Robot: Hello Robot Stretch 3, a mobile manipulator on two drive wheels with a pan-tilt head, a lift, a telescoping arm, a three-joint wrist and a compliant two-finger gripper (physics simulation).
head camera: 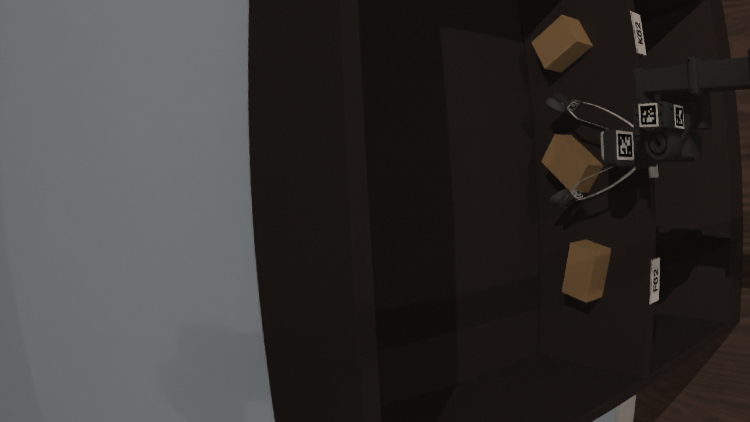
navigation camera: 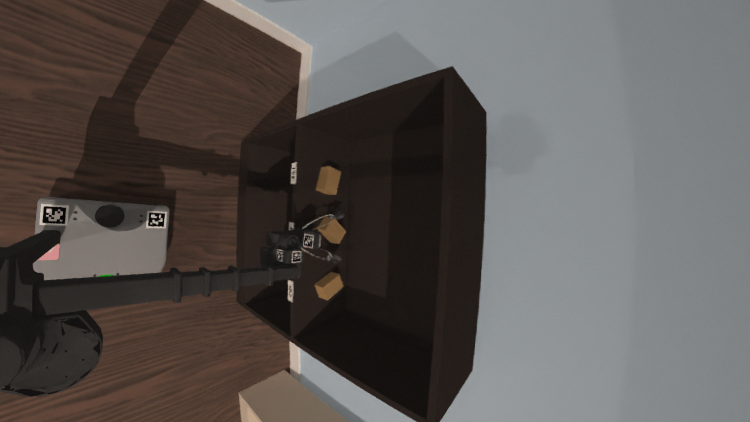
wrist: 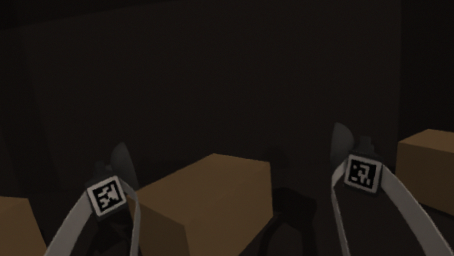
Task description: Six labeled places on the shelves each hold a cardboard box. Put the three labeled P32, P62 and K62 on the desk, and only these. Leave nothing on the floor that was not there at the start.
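Frame: origin at the robot's base, x left, y ahead, z down, level; centimetres.
Where they show: gripper, between the fingertips: (head camera: 550, 150) (navigation camera: 341, 236); robot's base, origin of its link: (navigation camera: 110, 214).
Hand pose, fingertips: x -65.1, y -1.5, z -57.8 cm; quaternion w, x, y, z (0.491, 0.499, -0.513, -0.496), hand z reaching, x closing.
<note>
Each offset is from my fingertips to the top centre of the thing. "pt": to the spot under its first point.
My gripper (head camera: 559, 150) (navigation camera: 336, 237) (wrist: 231, 151) is open inside the dark shelf, its fingers spread over the middle cardboard box {dz +1.1, dx +2.0, dy +2.1 cm} (head camera: 570, 161) (navigation camera: 333, 231) (wrist: 210, 200). The box sits turned at an angle, nearer the left finger in the wrist view. The label below it {dz +6.1, dx +17.0, dy +0.6 cm} (head camera: 653, 171) is mostly hidden by my wrist. Another box {dz +1.1, dx +1.4, dy -19.4 cm} (head camera: 561, 44) (navigation camera: 328, 286) (wrist: 430, 170) sits behind the K62 label {pt dz +7.1, dx +16.1, dy -19.9 cm} (head camera: 637, 33) (navigation camera: 290, 291). A third box {dz +1.1, dx +5.6, dy +20.5 cm} (head camera: 586, 270) (navigation camera: 328, 180) (wrist: 17, 230) sits behind a label reading F62 {dz +6.1, dx +18.1, dy +21.4 cm} (head camera: 654, 280) (navigation camera: 293, 173).
The shelf unit (navigation camera: 464, 236) stands against a blue-grey wall (head camera: 125, 157) (navigation camera: 603, 236). Its side walls and upper board surround my gripper. My arm (navigation camera: 141, 288) reaches in from my base (navigation camera: 125, 246). A light brown piece of furniture (navigation camera: 285, 393) stands beside the shelf unit.
</note>
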